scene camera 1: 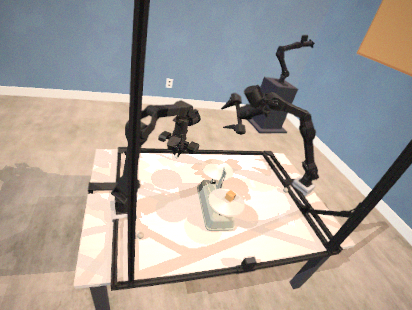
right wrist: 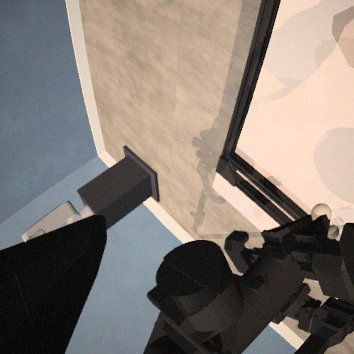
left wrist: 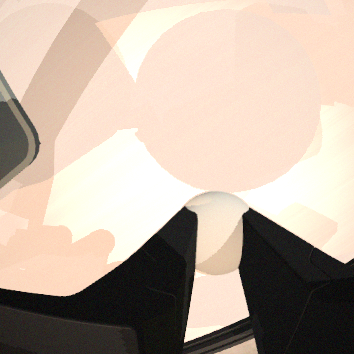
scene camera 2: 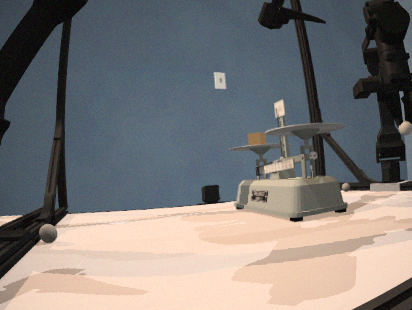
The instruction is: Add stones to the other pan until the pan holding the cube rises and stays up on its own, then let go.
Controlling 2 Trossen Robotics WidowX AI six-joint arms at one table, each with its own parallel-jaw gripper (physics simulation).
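Seen in the pictures: left gripper, fingertip midpoint: [scene camera 1: 176, 156] [right wrist: 322, 214] [left wrist: 215, 218] [scene camera 2: 404, 129]; right gripper, fingertip midpoint: [scene camera 1: 222, 118] [right wrist: 230, 233]; left arm's base, link origin: [scene camera 1: 123, 208] [scene camera 2: 391, 182]; right arm's base, link origin: [scene camera 1: 305, 182].
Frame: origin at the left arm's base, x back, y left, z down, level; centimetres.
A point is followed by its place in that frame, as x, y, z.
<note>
An orange-brown cube [scene camera 1: 230, 195] @(-40.1, -13.9, -15.1) [scene camera 2: 257, 138] @(-41.9, -11.6, -13.9) sits on the lower pan [scene camera 1: 218, 205] @(-34.6, -15.7, -12.3) [scene camera 2: 241, 148] @(-43.9, -15.4, -12.1) of a grey-green balance scale [scene camera 1: 218, 223] @(-36.5, -17.4, -2.4) [scene camera 2: 315, 197] @(-44.7, 7.4, -1.4). The other pan [scene camera 1: 211, 170] @(-39.3, 3.8, -13.4) [scene camera 2: 330, 127] @(-40.4, 8.5, -13.3) stands higher, and no stone shows on it. My left gripper [scene camera 1: 176, 151] @(-26.4, 17.2, -12.2) [left wrist: 215, 218] @(-26.4, 17.2, -12.2) is shut on a round whitish stone [scene camera 2: 405, 128] @(-27.9, 18.0, -12.2) [left wrist: 218, 235] @(-26.2, 16.9, -13.7) [right wrist: 321, 211] @(-27.9, 17.5, -13.1), above the table at the far left of the scale in scene camera 1. My right gripper [scene camera 1: 225, 116] @(-46.8, 19.3, -32.0) is open and empty, high above the table's far side. Loose stones [scene camera 1: 140, 235] @(-4.7, -15.0, -0.3) [scene camera 1: 285, 189] @(-85.3, -3.1, -0.2) [scene camera 2: 48, 233] @(-85.9, -1.5, 0.6) [scene camera 2: 346, 186] @(-5.9, -13.3, 0.4) lie near the table's sides.
A black frame [scene camera 1: 185, 276] @(-17.2, -33.5, 2.3) [scene camera 2: 62, 125] @(-83.8, -38.3, -21.5) edges the table, with uprights and a small black box [scene camera 1: 249, 262] @(-40.5, -37.3, -3.2) [scene camera 2: 210, 193] @(-42.3, -35.2, -1.0) on the front bar in scene camera 1. A dark pedestal [scene camera 1: 275, 102] [right wrist: 120, 192] stands beyond the table. The scale's upright pointer plate [scene camera 2: 279, 108] @(-40.3, -5.0, -19.6) rises between the pans.
</note>
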